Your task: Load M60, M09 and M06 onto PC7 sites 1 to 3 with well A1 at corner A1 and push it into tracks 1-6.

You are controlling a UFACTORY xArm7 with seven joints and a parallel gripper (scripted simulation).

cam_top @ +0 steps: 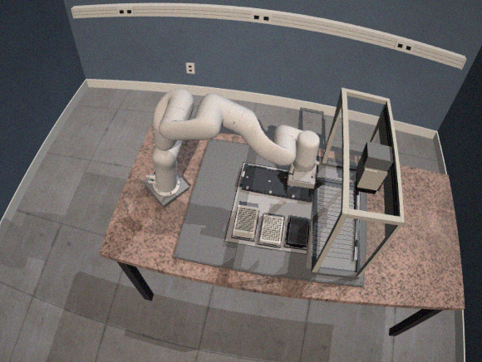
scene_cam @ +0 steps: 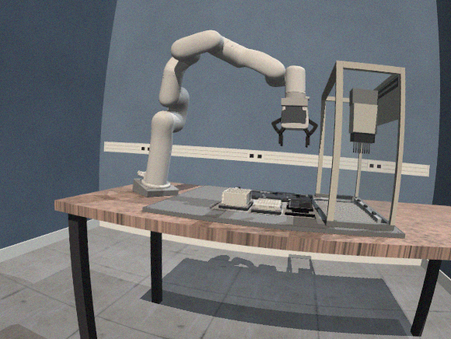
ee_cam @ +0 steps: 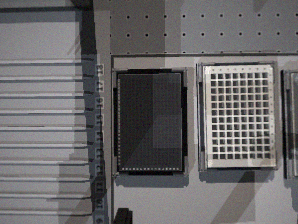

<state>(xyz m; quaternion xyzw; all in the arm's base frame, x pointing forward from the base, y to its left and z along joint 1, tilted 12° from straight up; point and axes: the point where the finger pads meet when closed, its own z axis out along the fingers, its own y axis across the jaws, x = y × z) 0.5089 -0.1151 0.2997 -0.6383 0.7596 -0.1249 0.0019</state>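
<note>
Right now the white 96-well plate M06 is 8 cm behind my hand, 5 cm to the right of it and 21 cm below it. The rest, counted from my hand: nest S2: 8 cm behind, 5 cm to the right, 23 cm below; dark 384-well plate M60: 3 cm ahead, 6 cm to the right, 21 cm below; nest S3: 3 cm ahead, 6 cm to the right, 23 cm below.
</note>
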